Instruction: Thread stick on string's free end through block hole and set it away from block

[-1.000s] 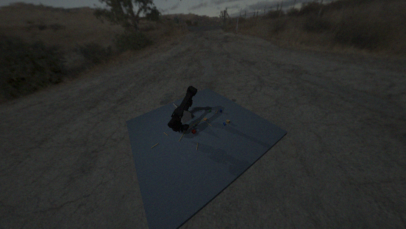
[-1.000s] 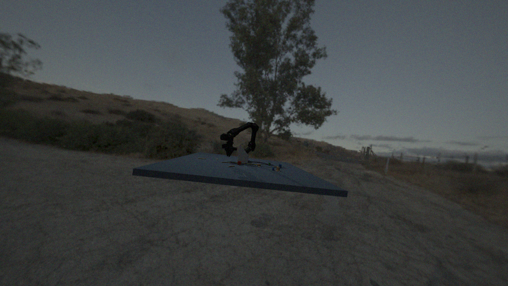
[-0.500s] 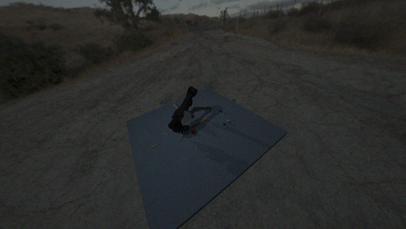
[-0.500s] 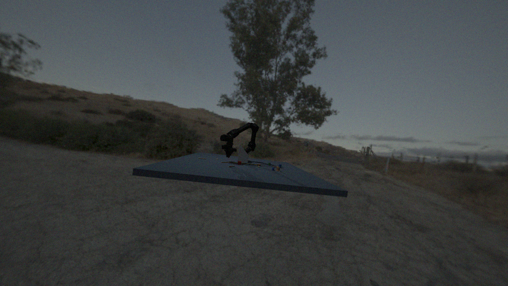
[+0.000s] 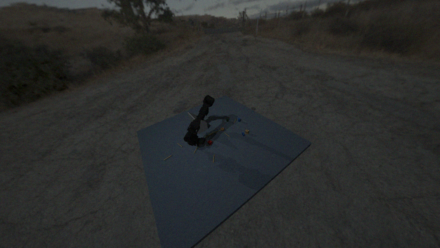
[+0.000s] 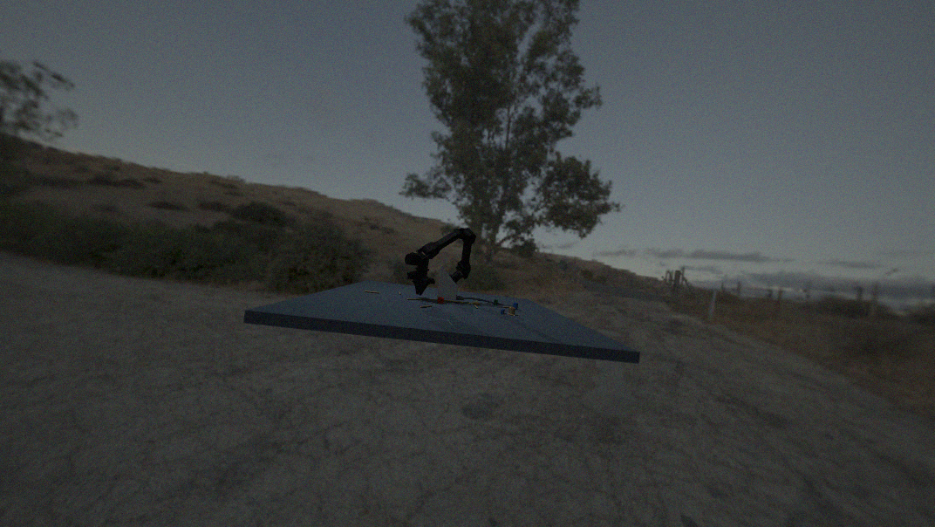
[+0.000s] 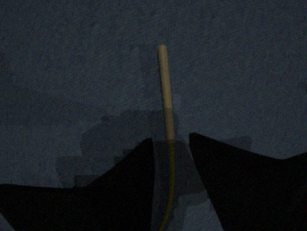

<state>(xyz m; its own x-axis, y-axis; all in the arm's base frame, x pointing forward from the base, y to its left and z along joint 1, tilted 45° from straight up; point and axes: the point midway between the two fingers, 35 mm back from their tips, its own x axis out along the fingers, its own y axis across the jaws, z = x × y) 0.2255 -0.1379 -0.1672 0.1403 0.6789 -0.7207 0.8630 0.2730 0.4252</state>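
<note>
Now: gripper tip 10 mm to the left of the thin wooden stick and 20 mm above it. Also, from my gripper tip: green object 70 mm behind, 470 mm to the left, 10 mm below; blue object 210 mm ahead, 410 mm to the left, 20 mm below; red block 50 mm ahead, 120 mm to the left, 10 mm below.
</note>
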